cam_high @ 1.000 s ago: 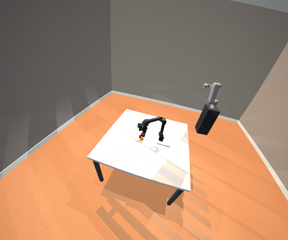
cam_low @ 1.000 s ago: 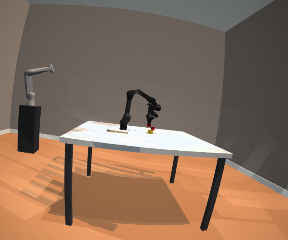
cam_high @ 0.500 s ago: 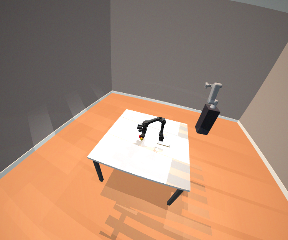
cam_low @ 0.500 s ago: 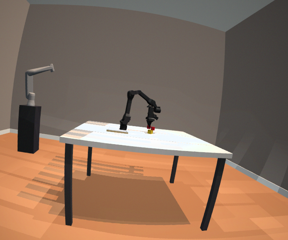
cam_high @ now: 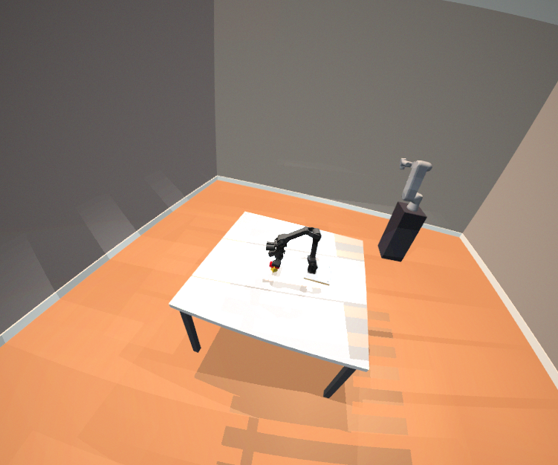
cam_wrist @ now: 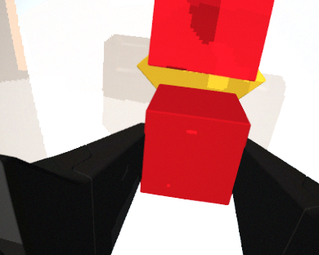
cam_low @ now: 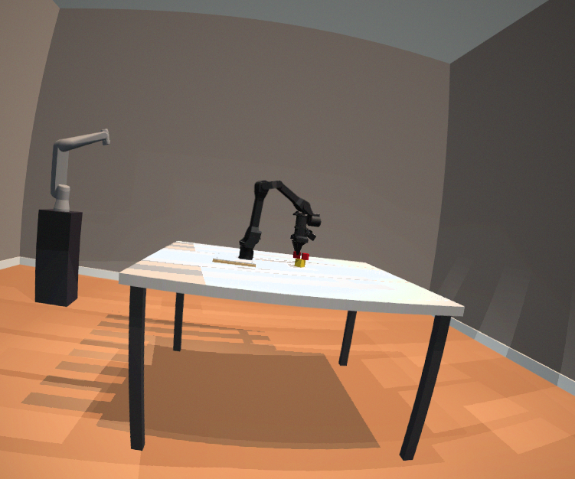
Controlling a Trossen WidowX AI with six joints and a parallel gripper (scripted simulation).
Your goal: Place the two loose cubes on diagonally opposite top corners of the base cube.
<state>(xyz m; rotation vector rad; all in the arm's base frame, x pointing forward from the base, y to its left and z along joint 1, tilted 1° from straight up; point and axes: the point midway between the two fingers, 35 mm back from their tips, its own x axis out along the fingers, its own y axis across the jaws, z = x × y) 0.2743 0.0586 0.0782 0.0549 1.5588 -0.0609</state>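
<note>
Now: the red cube right at my gripper tip. Round my gripper tip: yellow base cube 2 cm ahead, 4 cm below.
</note>
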